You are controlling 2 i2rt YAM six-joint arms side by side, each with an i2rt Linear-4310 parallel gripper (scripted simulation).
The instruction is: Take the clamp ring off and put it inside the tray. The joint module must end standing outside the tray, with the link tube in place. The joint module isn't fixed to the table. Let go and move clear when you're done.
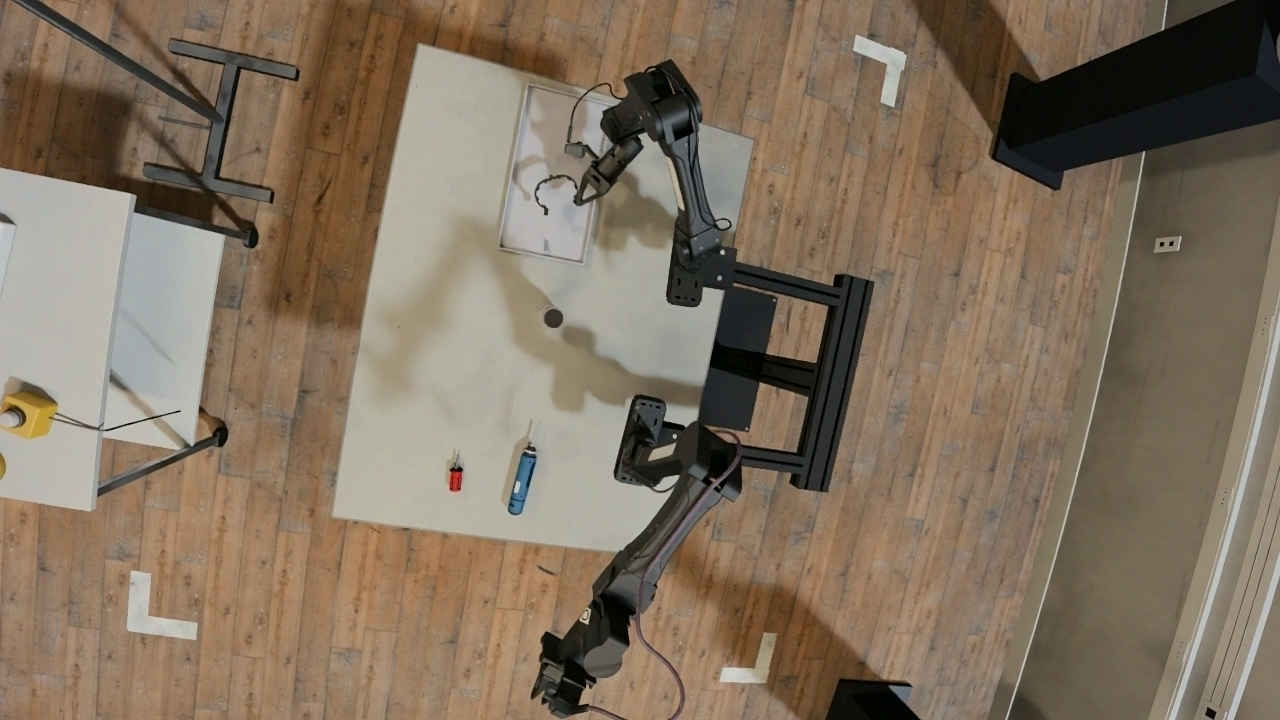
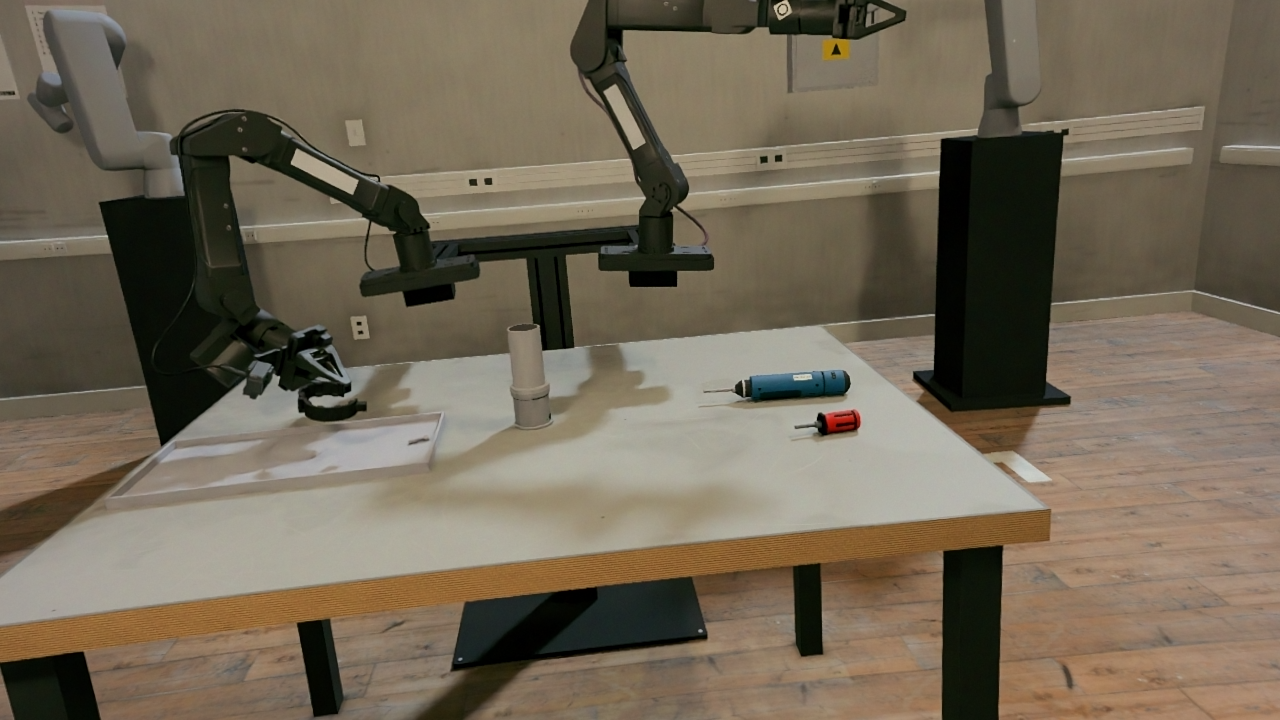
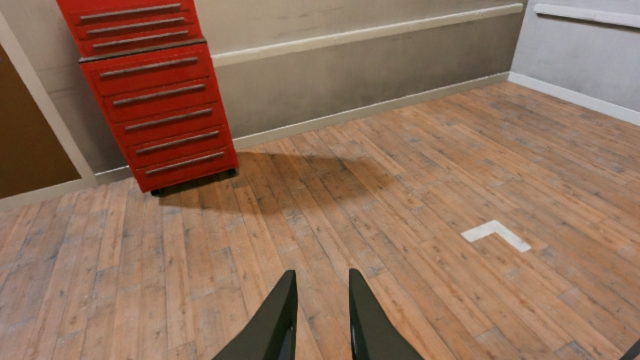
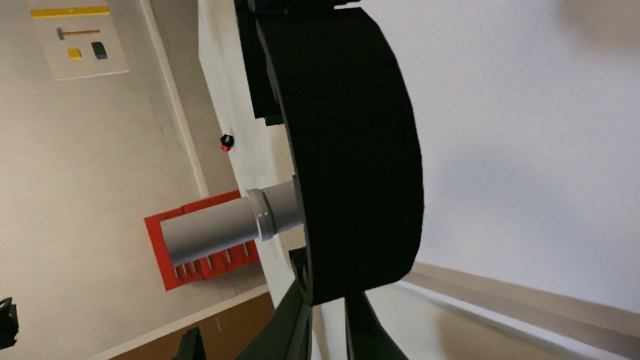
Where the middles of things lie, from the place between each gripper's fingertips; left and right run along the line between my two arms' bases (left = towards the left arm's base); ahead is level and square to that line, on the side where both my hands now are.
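My right hand (image 2: 347, 388) is 1 cm above the black clamp ring (image 2: 318, 413), 6 cm short of it and 1 cm to the left of it. Going by their middles, that black clamp ring is the nearest to my right hand of the things named here. Counting from my right hand, the pale link tube (image 2: 524, 340) is 2 cm above, 28 cm to the left and 1 cm behind, the white tray (image 2: 286, 458) is 8 cm below, 6 cm to the right and 7 cm ahead, and the grey joint module (image 2: 532, 412) is 6 cm below, 28 cm to the left and 1 cm behind.
My left hand (image 1: 536, 699) is 47 cm above the pale link tube, 62 cm to the left of it and 11 cm short of it. Counted from my left hand, the white tray is 57 cm below, 96 cm to the right and 19 cm ahead, the black clamp ring is 49 cm below, 91 cm to the right and 18 cm ahead, and the grey joint module is 55 cm below, 62 cm to the right and 11 cm ahead.
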